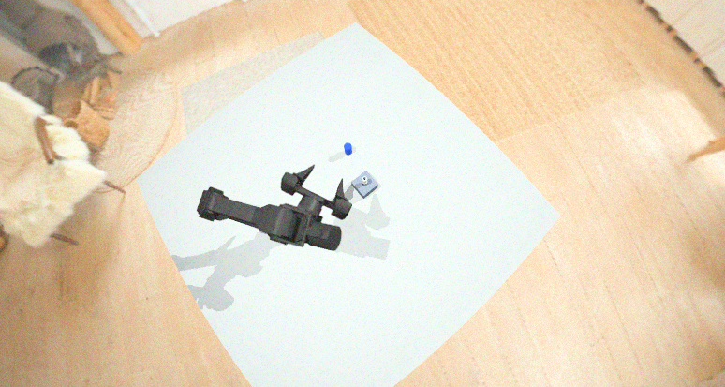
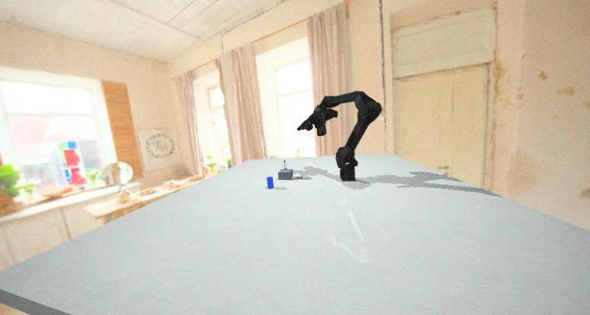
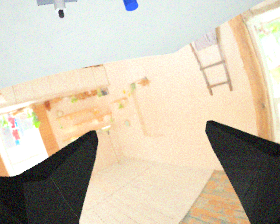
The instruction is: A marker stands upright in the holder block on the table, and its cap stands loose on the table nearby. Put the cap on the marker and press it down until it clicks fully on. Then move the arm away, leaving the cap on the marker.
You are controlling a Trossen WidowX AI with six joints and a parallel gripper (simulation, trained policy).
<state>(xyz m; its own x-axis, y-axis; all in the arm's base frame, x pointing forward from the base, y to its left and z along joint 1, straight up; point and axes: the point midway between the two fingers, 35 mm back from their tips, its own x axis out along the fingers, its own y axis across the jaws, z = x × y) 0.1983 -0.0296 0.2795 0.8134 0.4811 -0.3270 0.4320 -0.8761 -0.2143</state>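
My gripper tip is 14 cm short of the blue cap, 11 cm to the right of it and 24 cm above it. Round my gripper tip: grey holder block (10 cm ahead, 3 cm to the right, 25 cm below); then white marker (10 cm ahead, 3 cm to the right, 19 cm below).
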